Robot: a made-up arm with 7 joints.
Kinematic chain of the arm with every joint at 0, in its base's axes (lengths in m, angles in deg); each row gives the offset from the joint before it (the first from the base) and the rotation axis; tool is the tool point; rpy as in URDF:
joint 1: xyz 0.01 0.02 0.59 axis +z
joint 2: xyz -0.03 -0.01 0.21 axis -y
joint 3: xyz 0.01 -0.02 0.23 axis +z
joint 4: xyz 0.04 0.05 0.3 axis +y
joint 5: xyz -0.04 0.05 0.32 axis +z
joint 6: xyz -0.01 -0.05 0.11 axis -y
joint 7: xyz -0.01 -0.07 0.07 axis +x
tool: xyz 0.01 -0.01 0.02 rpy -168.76 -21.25 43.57
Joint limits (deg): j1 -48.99..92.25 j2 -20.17..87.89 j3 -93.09..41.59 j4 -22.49..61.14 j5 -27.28..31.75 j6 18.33..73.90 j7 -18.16..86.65
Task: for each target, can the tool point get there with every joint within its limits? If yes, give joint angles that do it. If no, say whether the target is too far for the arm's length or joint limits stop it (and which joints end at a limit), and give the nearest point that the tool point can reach.
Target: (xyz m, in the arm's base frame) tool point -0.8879 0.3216 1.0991
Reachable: yes | joints -18.46 64.22 -36.48 -15.37 21.74 66.34 76.26
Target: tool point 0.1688 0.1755 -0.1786
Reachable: no: joint limits stop it (at a limit: joint 1, joint 2, joint 4, joint 5, joint 6) | nearest point -0.5587 0.7437 0.5456 | short by 1.173 m
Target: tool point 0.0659 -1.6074 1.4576
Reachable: no: too far | nearest point 0.0449 -0.9975 1.2065 | short by 0.660 m
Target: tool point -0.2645 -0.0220 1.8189
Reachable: yes | joints 3.44 16.66 23.07 15.05 -10.78 39.29 -3.63
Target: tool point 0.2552 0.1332 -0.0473
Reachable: no: joint limits stop it (at a limit: joint 1, joint 2, joint 4, joint 5, joint 6) | nearest point -0.5414 0.7583 0.5525 | short by 1.177 m
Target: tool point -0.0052 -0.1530 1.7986
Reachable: yes | joints -20.62 8.62 -33.61 46.06 -21.26 66.17 19.87
